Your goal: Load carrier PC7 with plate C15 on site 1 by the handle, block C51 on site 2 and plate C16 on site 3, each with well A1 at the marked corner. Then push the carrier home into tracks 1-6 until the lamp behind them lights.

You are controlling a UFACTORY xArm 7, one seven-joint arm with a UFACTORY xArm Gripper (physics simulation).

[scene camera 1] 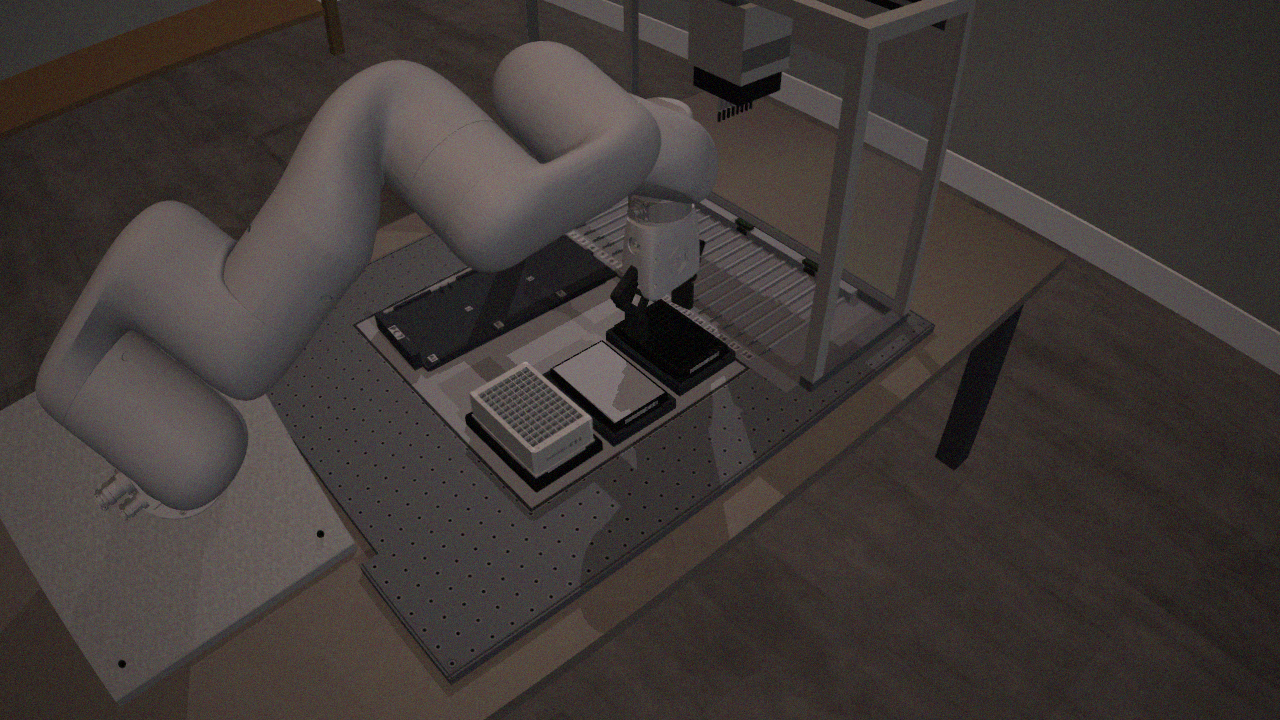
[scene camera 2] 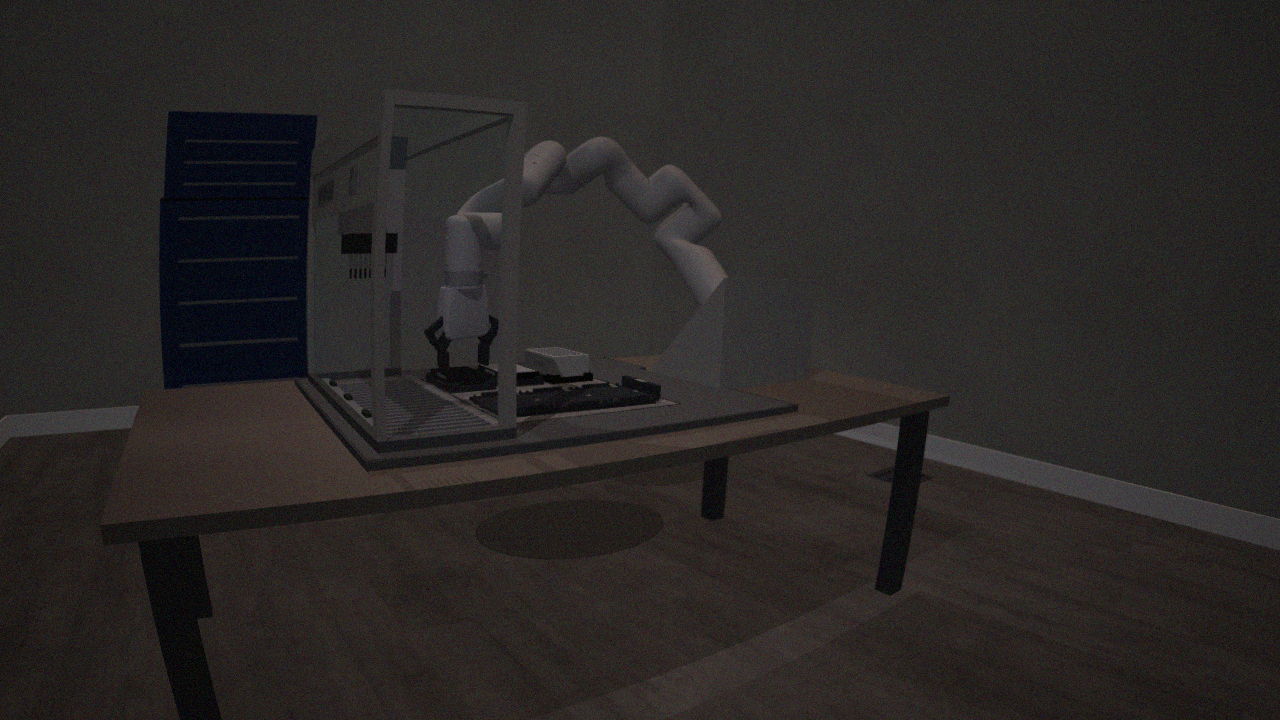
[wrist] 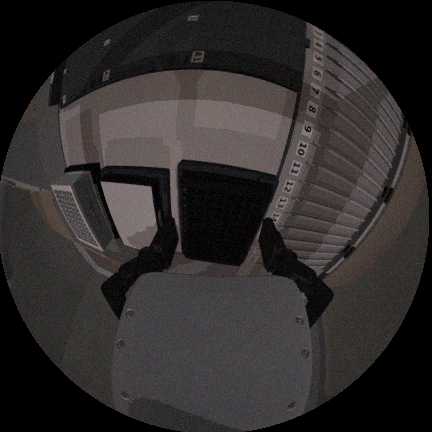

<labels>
long dark carrier: scene camera 1 431, 329; scene camera 2; wrist
same spot on long dark carrier: [wrist: 213, 42] = [scene camera 2: 516, 396]
</labels>
